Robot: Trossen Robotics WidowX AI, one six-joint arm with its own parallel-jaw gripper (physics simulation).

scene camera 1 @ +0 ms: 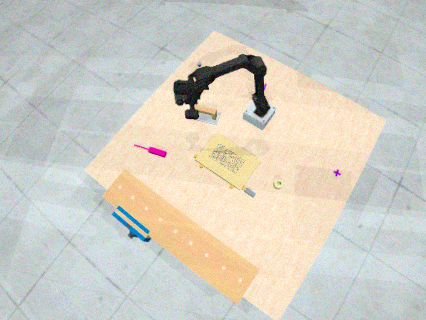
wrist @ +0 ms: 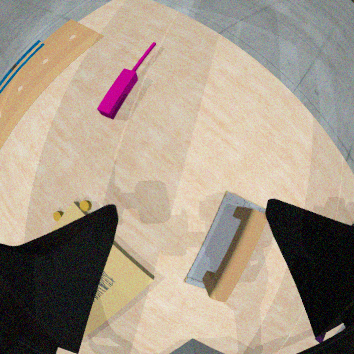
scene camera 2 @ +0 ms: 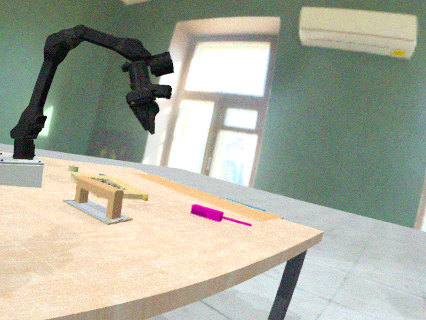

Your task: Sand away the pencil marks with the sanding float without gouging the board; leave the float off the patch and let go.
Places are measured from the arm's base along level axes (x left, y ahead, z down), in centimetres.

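Pixels of known places: gripper, between the fingertips: (scene camera 1: 185,110) (wrist: 193,210) (scene camera 2: 150,132); arm's base, origin of its link: (scene camera 1: 260,111) (scene camera 2: 22,157).
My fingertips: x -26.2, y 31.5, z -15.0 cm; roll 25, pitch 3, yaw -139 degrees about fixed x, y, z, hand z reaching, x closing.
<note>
Ahead of a thing's pixels: the offset from my fingertips to its top centre. "*": to the spot under its first point.
The sanding float, a wooden bridge handle @[* dx +1.5, dy -13.1, dz +15.2 cm] (scene camera 1: 206,110) (scene camera 2: 100,189) (wrist: 241,255) on a thin grey plate, lies flat on the table beside the board. My gripper (scene camera 1: 191,114) (scene camera 2: 151,131) (wrist: 193,210) is open and empty, high above the table; in the wrist view the float shows between the fingers, nearer the right one, well below them. The yellow board @[dx +28.6, dy +1.2, dz +20.6 cm] (scene camera 1: 251,164) (scene camera 2: 134,192) (wrist: 129,281) lies apart from the float. Dark pencil marks (scene camera 1: 227,157) (scene camera 2: 111,181) (wrist: 104,286) cover its middle; the left finger hides part of the board in the wrist view.
A magenta tool @[dx -9.9, dy +24.2, dz +19.6 cm] (scene camera 1: 157,152) (scene camera 2: 206,213) (wrist: 118,93) with a thin shaft lies on the table. An orange-tan strip (scene camera 1: 182,240) with pale dots runs along one edge, near blue bars @[* dx +11.7, dy +60.6, dz +22.6 cm] (scene camera 1: 131,224). A small yellowish ring @[dx +58.0, dy -5.2, dz +19.9 cm] (scene camera 1: 278,180) and a purple cross @[* dx +80.1, dy -30.7, dz +21.7 cm] (scene camera 1: 337,173) lie beyond the board.
</note>
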